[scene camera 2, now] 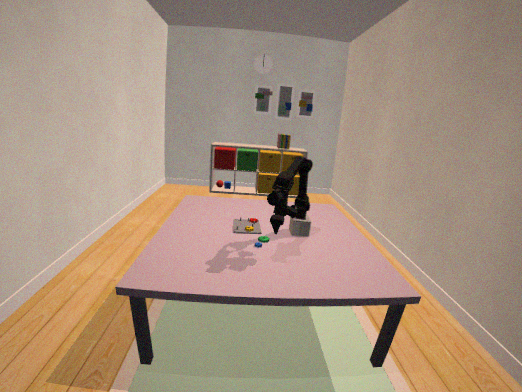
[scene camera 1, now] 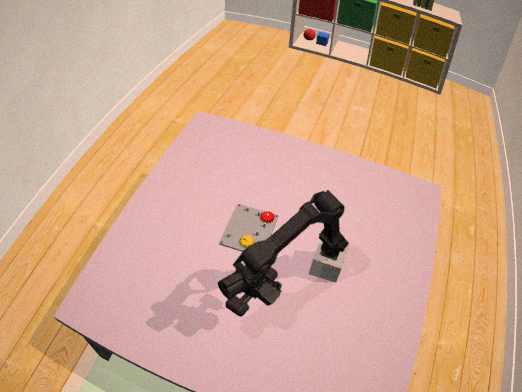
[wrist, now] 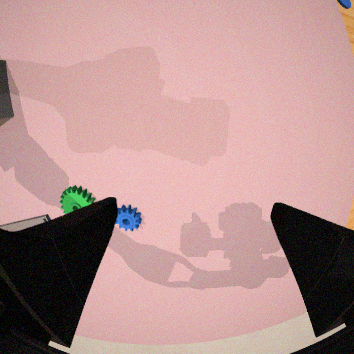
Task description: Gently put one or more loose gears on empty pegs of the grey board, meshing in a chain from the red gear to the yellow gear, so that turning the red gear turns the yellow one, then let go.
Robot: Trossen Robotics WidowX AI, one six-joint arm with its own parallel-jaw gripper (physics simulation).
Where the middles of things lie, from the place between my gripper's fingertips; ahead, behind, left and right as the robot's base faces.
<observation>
Right now the grey board [scene camera 1: 242,223] is 36 cm to the right of my hand, 16 cm ahead of it and 14 cm below it.
</observation>
